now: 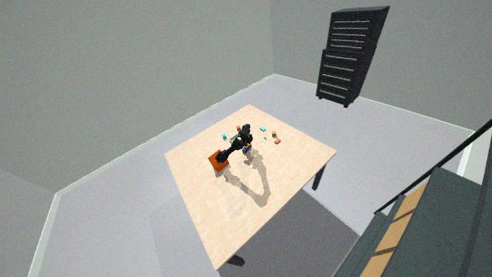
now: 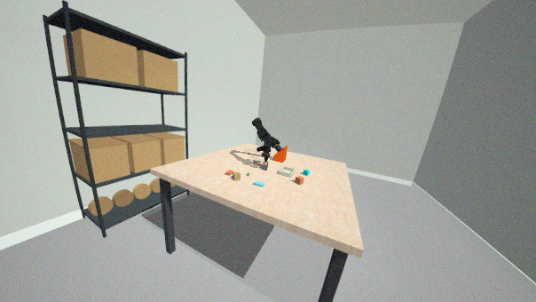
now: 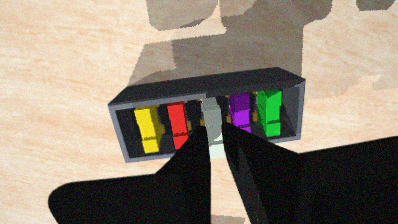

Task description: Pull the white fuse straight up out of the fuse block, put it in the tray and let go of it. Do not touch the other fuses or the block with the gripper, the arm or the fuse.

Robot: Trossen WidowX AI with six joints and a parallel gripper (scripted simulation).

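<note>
The purple fuse lies 2 cm behind my gripper tip, 1 cm to the right of it and 2 cm below it. Also, from my gripper tip: white fuse (1 cm below); red fuse (2 cm ahead, 1 cm to the left, 2 cm below); green fuse (4 cm behind, 1 cm to the right, 2 cm below).
</note>
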